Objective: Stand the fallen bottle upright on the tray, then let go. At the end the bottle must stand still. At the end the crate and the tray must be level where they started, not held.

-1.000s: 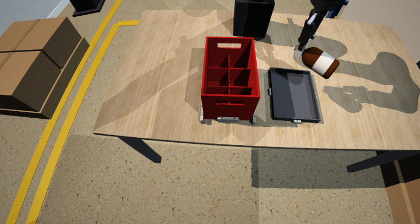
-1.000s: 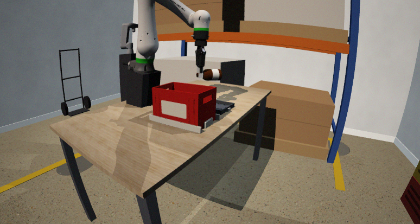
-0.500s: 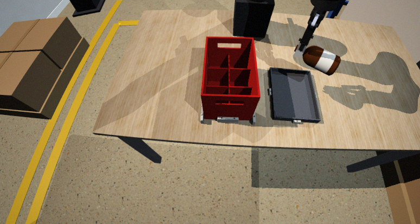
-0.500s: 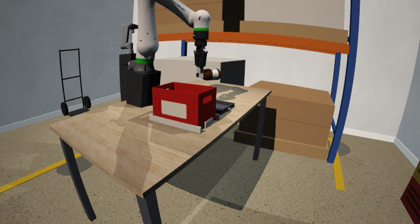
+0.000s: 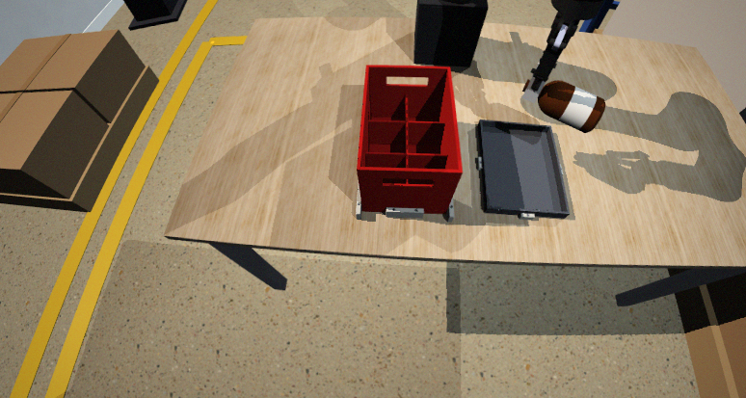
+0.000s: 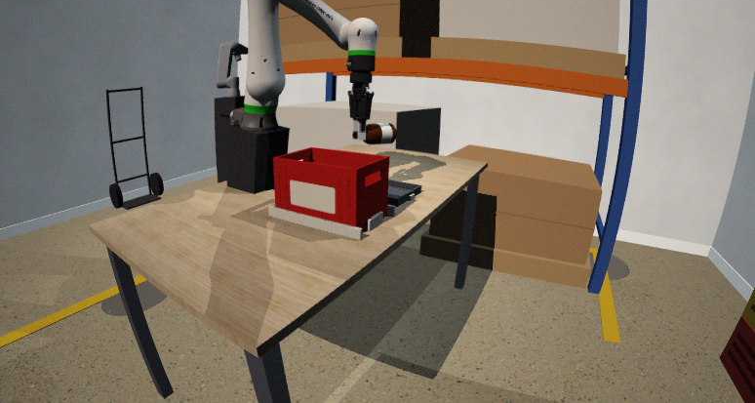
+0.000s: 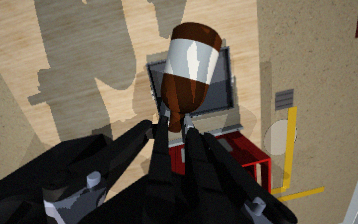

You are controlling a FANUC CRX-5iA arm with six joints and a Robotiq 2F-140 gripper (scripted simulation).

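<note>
Now: hand 50 mm to the right of the brown bottle, 30 mm short of it and 20 mm above it. Also, from my hand: dark grey tray: 210 mm below, 70 mm ahead, 20 mm to the left; then red crate: 260 mm to the right, 140 mm below, 10 mm ahead.
</note>
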